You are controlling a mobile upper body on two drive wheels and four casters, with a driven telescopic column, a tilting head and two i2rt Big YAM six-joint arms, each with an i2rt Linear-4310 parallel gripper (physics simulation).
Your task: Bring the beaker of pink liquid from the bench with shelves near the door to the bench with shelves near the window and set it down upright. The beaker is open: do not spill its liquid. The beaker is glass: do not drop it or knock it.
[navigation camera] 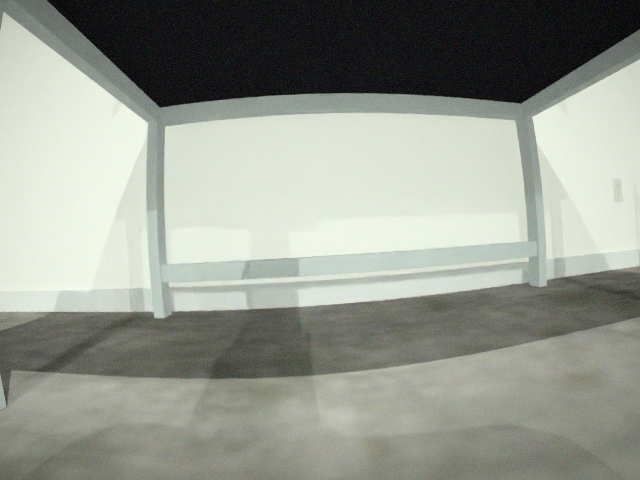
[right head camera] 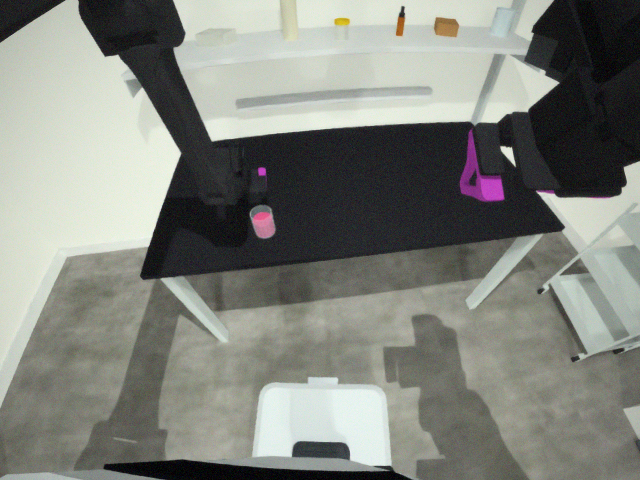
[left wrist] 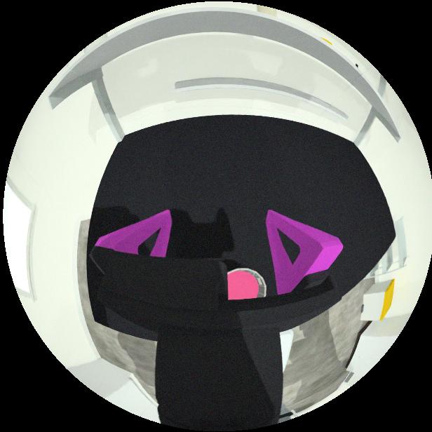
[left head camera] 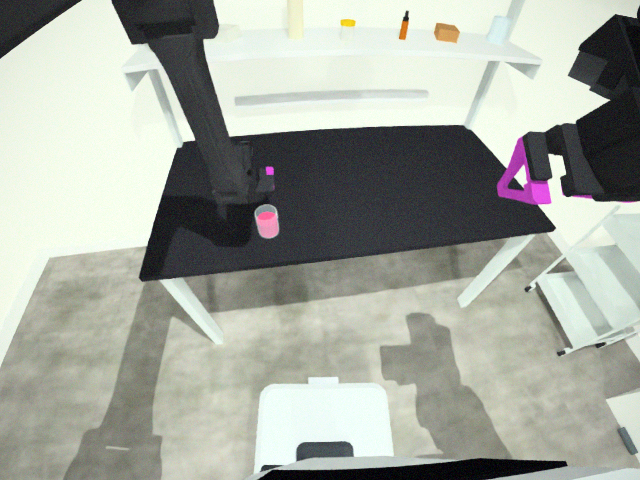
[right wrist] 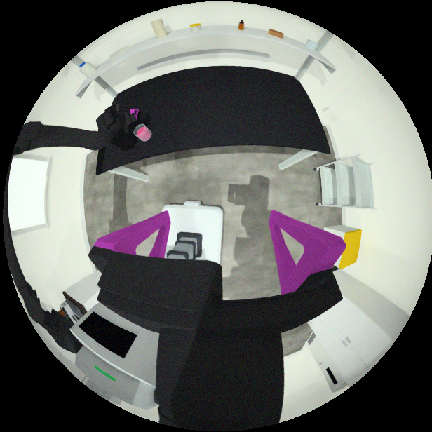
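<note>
The glass beaker of pink liquid (left head camera: 267, 222) (right head camera: 263, 223) (left wrist: 244, 285) (right wrist: 143, 132) appears upright on the black top of the bench with shelves (left head camera: 387, 180) (right head camera: 387, 180) (left wrist: 240, 160) (right wrist: 225, 110), in its left part toward the front edge. Pink liquid shows inside it. In the left wrist view it is small, well below my left fingers and partly hidden by the gripper body. My left gripper (left head camera: 262, 179) (right head camera: 256, 179) (left wrist: 218, 215) is open and empty, above the bench beside the beaker. My right gripper (left head camera: 553, 192) (right head camera: 519, 192) (right wrist: 219, 215) is open and empty, raised off the bench's right side.
The shelf (left head camera: 320, 49) above the bench holds a yellow-lidded jar (left head camera: 347, 29), an orange bottle (left head camera: 403, 28) and a brown box (left head camera: 446, 32). A white cart (left head camera: 573, 304) (right wrist: 345, 185) stands at the right. A bright window-like panel (right wrist: 30, 192) is at the left.
</note>
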